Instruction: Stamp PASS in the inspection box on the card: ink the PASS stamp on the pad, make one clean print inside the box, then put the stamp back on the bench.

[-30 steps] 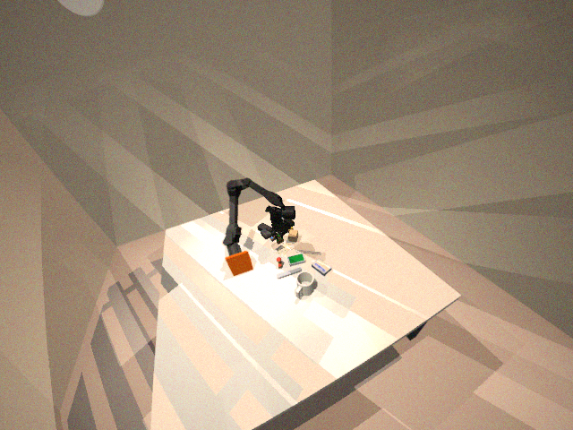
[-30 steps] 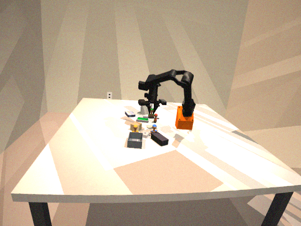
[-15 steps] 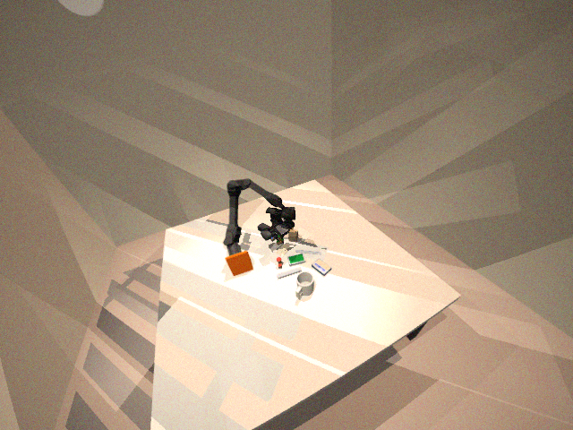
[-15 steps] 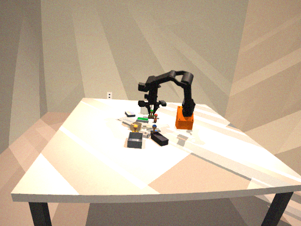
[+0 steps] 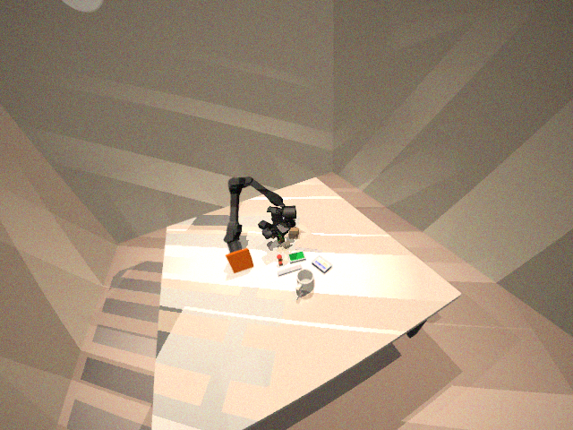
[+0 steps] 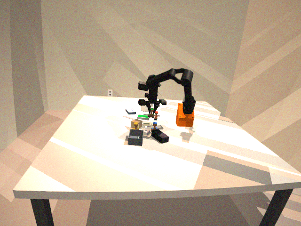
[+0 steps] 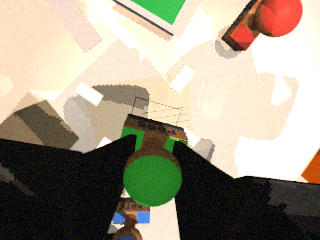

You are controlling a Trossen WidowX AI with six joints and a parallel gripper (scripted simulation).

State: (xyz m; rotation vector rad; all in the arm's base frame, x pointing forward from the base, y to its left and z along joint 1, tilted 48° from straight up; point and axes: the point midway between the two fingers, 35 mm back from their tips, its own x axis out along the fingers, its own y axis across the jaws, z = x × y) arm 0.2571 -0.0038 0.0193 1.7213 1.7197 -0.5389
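Right now the pale card is 8 cm below my gripper tip, 1 cm to the left of it and 1 cm ahead of it. From my gripper tip the other things lie so: red-knobbed stamp (10 cm to the right, 6 cm below, 5 cm behind); green-knobbed stamp (right at my gripper tip); blue-knobbed stamp (12 cm to the left, 6 cm below, 1 cm behind).
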